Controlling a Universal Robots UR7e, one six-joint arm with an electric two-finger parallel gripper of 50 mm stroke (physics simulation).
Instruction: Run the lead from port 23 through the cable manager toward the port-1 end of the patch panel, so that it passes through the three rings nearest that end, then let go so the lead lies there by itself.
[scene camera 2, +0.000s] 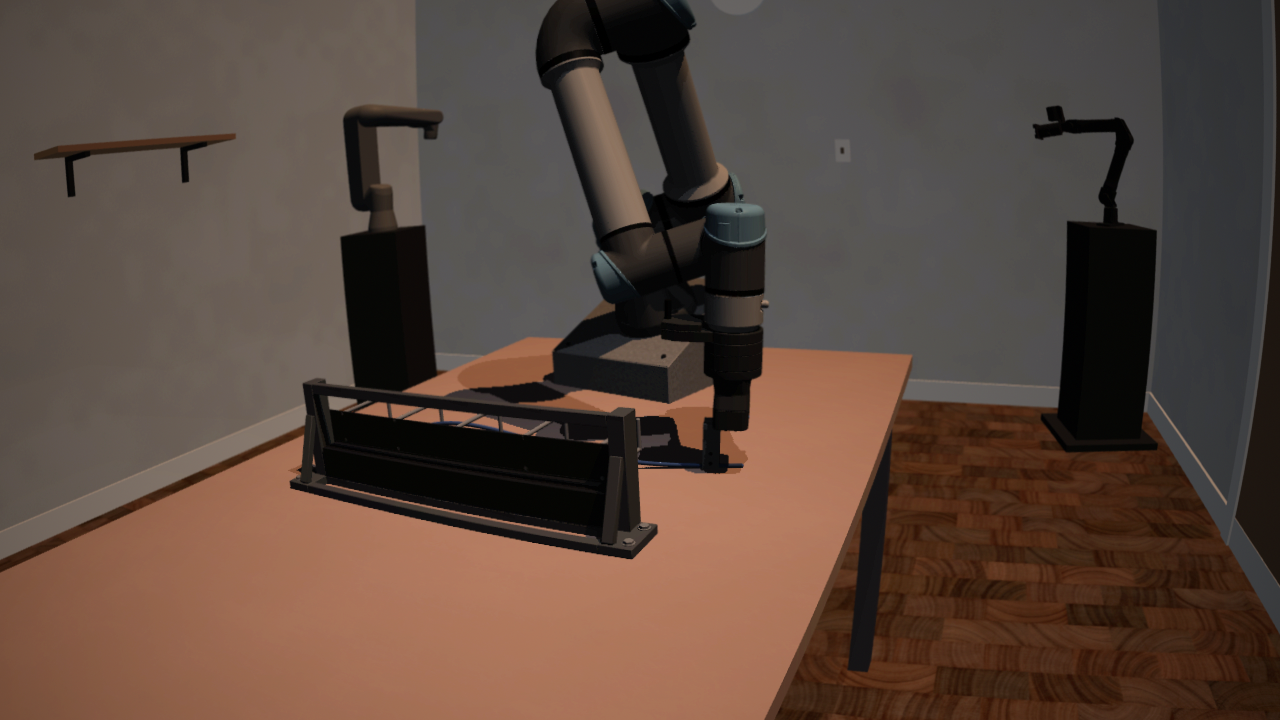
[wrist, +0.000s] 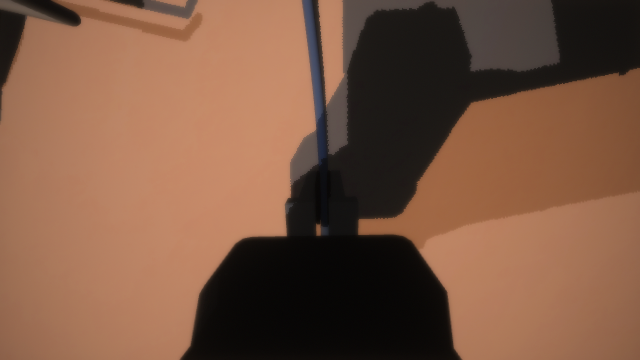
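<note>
The blue lead (scene camera 2: 671, 464) (wrist: 313, 60) runs low over the table, out past the near right end of the patch panel (scene camera 2: 465, 470). My gripper (scene camera 2: 714, 464) (wrist: 324, 187) points down at the table and is shut on the lead, close to its free end; a short tail sticks out beyond the fingers in the scene view. The thin rings of the cable manager (scene camera 2: 389, 410) show partly behind the panel's top bar. In the wrist view a rod end (wrist: 70, 18) shows at the upper left, apart from the fingers. Port 23 and the lead's path relative to the rings are hidden.
The panel's dark frame (scene camera 2: 623, 474) stands bolted to a base on the table (scene camera 2: 447, 626), left of the gripper in the scene view. The robot's base block (scene camera 2: 617, 365) is behind. The table's right edge lies beyond the gripper. Arm shadows cover part of the tabletop.
</note>
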